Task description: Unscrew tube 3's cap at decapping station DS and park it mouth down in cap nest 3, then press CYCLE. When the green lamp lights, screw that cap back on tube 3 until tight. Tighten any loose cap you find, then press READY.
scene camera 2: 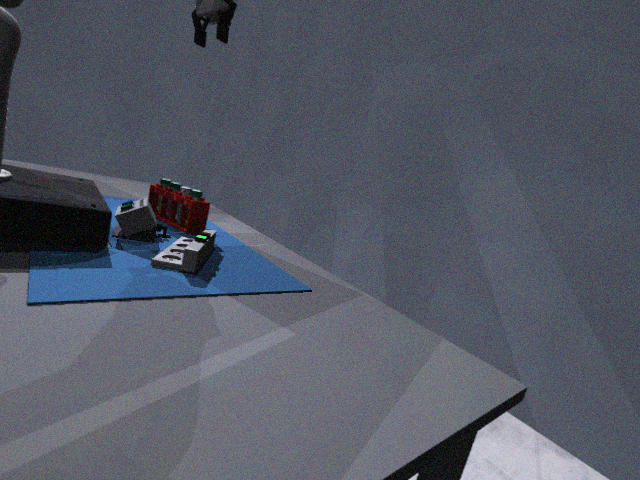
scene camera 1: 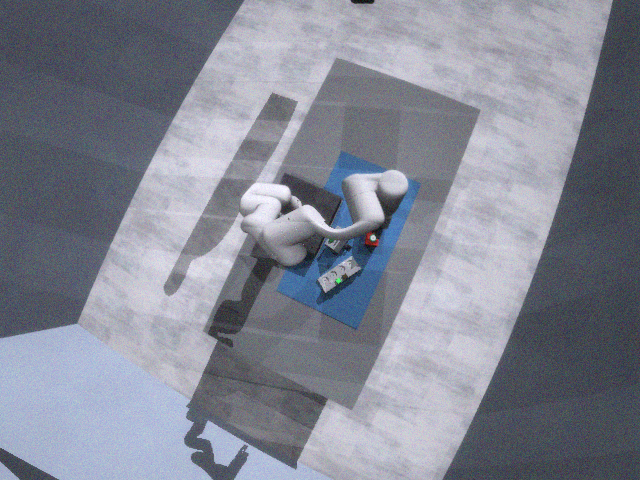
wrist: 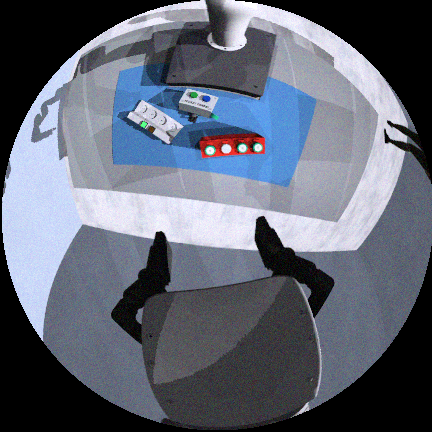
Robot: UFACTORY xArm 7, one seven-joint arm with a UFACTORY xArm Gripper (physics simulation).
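Places are measured from the arm's base along level axes (x right, y ahead, z up), in centimetres.
Pixels of known places: gripper, fingertip midpoint: (scene camera 2: 210, 43) (wrist: 211, 234); arm's base at its link origin: (scene camera 1: 290, 208) (wrist: 226, 39).
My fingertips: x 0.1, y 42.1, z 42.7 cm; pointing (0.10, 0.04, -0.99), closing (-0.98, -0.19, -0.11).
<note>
For each thing: its top centre in the pictures, then the offset to it from my fingertips. Level surfaces: height alone.
- red rack at its top centre: (scene camera 2: 179, 190) (wrist: 233, 146) (scene camera 1: 374, 222) dz -40.9, dx -7.1, dy +1.2 cm
- white nest block at its top centre: (scene camera 2: 190, 232) (wrist: 151, 120) (scene camera 1: 338, 274) dz -45.9, dx +22.9, dy -6.9 cm
- lit green lamp at its top centre: (scene camera 2: 201, 236) (wrist: 143, 124) (scene camera 1: 338, 280) dz -45.9, dx +26.2, dy -5.8 cm
- button box at its top centre: (scene camera 2: 139, 200) (wrist: 196, 101) (scene camera 1: 337, 238) dz -42.9, dx +6.4, dy -13.6 cm
- green piece at its top centre: (wrist: 213, 115) dz -47.8, dx +0.4, dy -8.6 cm
- blue mat at its surface level: dz -51.2 cm
- grey table at its surface level: dz -51.6 cm
My gripper (scene camera 2: 211, 41) (wrist: 211, 234) is open and empty, high above the table; the arm hides it in scene camera 1. The red rack (scene camera 1: 368, 242) (scene camera 2: 196, 218) (wrist: 234, 140) holds upright tubes: three green-rimmed caps and one pale grey top (scene camera 2: 185, 191) (wrist: 226, 148), second from the left in the wrist view. The white nest block (scene camera 1: 328, 283) (scene camera 2: 191, 256) (wrist: 158, 125) shows round nests and a lit green lamp (scene camera 1: 339, 281) (scene camera 2: 202, 237) (wrist: 144, 124). The button box (scene camera 1: 336, 245) (scene camera 2: 136, 218) (wrist: 197, 106) has green and blue buttons. A green piece (wrist: 215, 116) shows beside it, its kind unclear.
These things stand on a blue mat (scene camera 1: 356, 310) (scene camera 2: 103, 284) (wrist: 280, 115) on the grey table (scene camera 1: 439, 124) (scene camera 2: 289, 382) (wrist: 340, 185). The black base block (scene camera 2: 62, 222) (wrist: 215, 65) adjoins the mat. A person's dark legs (wrist: 405, 137) show beyond the table at the right.
</note>
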